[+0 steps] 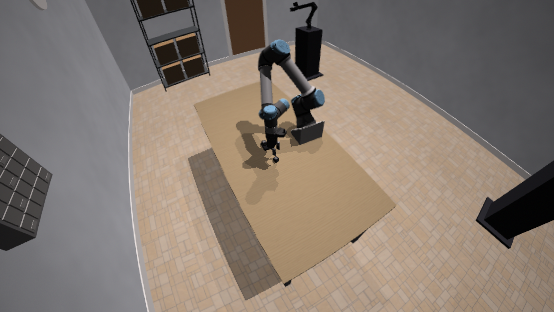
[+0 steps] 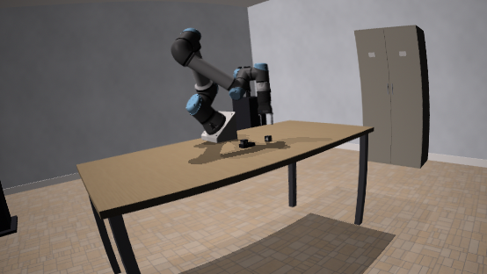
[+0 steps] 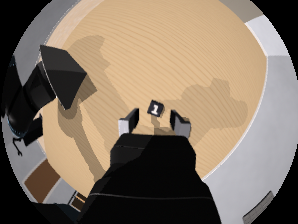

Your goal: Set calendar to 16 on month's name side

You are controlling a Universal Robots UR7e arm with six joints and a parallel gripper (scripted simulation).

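Right now the black date cube is 9 cm below my hand. The rest, counted from my hand: dark calendar tray (1 cm behind, 16 cm to the right, 10 cm below).
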